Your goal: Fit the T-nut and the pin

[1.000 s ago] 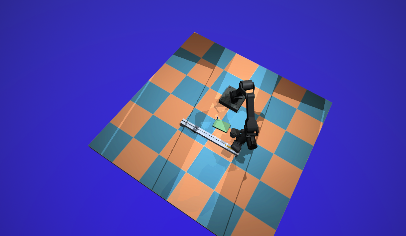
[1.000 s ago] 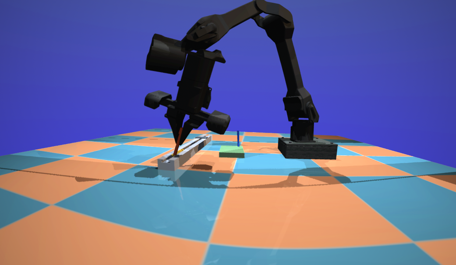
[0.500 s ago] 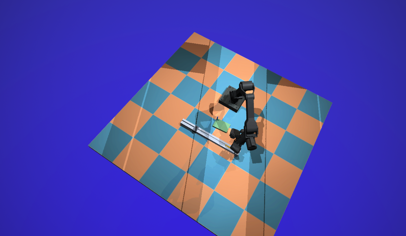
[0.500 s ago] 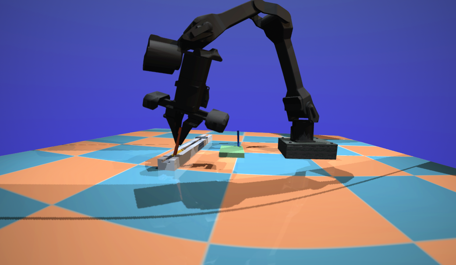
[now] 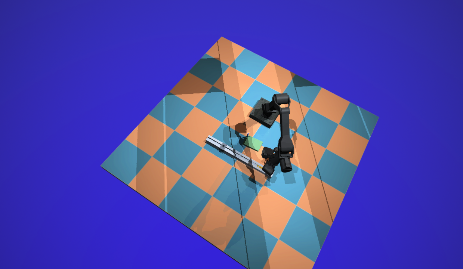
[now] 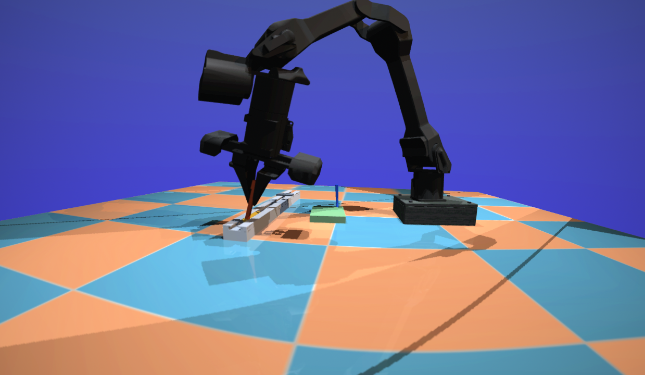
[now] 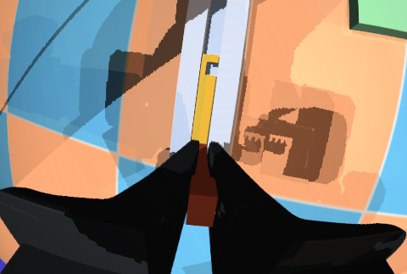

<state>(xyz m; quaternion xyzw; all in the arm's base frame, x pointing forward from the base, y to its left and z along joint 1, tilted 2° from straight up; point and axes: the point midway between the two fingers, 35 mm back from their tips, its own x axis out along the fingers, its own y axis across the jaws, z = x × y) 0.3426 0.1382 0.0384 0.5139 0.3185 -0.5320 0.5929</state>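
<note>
My gripper tip is 20 mm to the left of the brass T-nut. Also, from my gripper tip: green tray 160 mm to the right, 140 mm behind, 40 mm below; then blue pin 180 mm to the right, 150 mm behind, 20 mm below.
</note>
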